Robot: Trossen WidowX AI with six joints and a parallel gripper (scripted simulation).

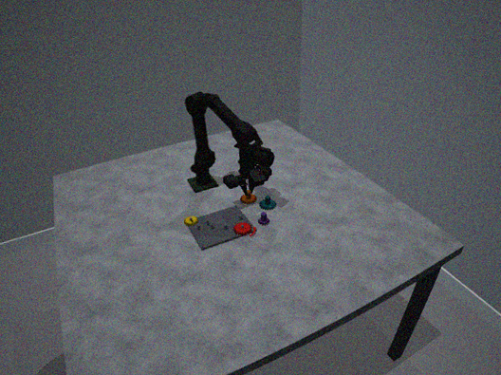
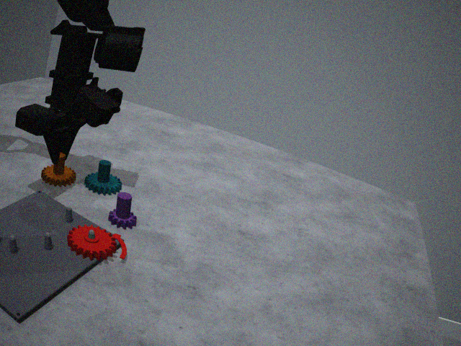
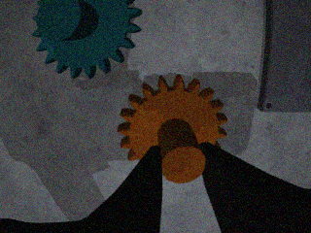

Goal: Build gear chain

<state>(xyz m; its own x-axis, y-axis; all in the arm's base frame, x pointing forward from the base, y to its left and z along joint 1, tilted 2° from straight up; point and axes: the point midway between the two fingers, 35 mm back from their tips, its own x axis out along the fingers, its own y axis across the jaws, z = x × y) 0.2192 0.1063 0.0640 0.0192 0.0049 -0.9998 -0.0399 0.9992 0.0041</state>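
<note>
Now: gripper tip 150 mm short of the purple gear, 20 mm above it and 10 mm to the left of it. The rest, counted from my gripper tip: red gear (160 mm ahead, 110 mm to the right, 20 mm below); then teal gear (60 mm ahead, 50 mm to the left, 20 mm below); then orange gear (10 mm below).
</note>
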